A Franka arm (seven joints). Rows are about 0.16 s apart.
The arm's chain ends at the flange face. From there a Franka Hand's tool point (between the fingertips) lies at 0.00 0.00 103.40 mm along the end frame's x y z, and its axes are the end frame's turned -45 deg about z.
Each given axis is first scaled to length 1.
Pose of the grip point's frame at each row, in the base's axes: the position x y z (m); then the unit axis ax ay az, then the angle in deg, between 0 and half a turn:
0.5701, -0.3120, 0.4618, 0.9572, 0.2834, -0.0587, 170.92
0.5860, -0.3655, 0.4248, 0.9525, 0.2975, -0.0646, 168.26
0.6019, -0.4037, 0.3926, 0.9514, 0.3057, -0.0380, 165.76
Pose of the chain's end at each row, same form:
0.5770, -0.2930, 0.5632, 0.9942, -0.1046, -0.0239, 169.04
0.5923, -0.3415, 0.5252, 0.9957, -0.0898, -0.0204, 166.32
0.6015, -0.3771, 0.4925, 0.9966, -0.0817, 0.0127, 165.18

